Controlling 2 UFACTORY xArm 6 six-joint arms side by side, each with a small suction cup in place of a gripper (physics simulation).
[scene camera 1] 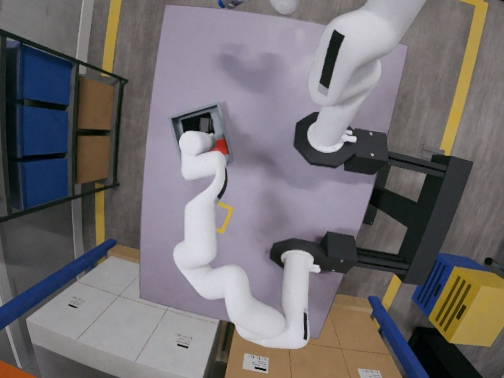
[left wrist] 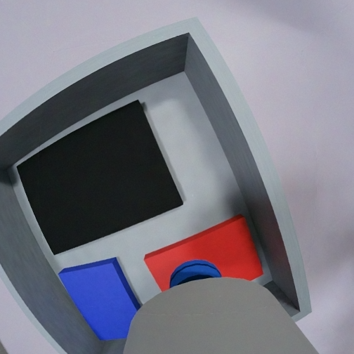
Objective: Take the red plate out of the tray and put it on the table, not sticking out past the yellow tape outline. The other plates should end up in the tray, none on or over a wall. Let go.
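Pixels of known places: left arm's base, link origin: (scene camera 1: 297, 258); right arm's base, link origin: (scene camera 1: 325, 136).
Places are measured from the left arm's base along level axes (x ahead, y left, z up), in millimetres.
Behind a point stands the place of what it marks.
The red plate (scene camera 1: 220, 146) {x 389, y -362, z -151 mm} (left wrist: 210, 250) lies in the grey tray (scene camera 1: 229, 150) {x 341, y -355, z -112 mm} (left wrist: 250, 135), close to the wall at the right in the left wrist view. The black plate (scene camera 1: 189, 123) {x 537, y -439, z -150 mm} (left wrist: 100, 177) and the blue plate (left wrist: 97, 300) also lie in the tray. My left gripper's blue cup (left wrist: 195, 274) is over the red plate, at or very near its top; whether it grips is not clear. The arm hides part of the red plate. My right gripper (scene camera 1: 222, 3) shows at the top edge, away from the tray, with no plate on it.
The yellow tape outline (scene camera 1: 227, 220) {x 314, y -36, z -162 mm} is on the table (scene camera 1: 260, 210) {x 174, y -113, z -163 mm}, below the tray in the scene view and partly hidden by my left arm. The right arm's base (scene camera 1: 325, 142) {x 11, y -445, z 54 mm} stands right of the tray. A shelf rack (scene camera 1: 122, 125) stands left of the table.
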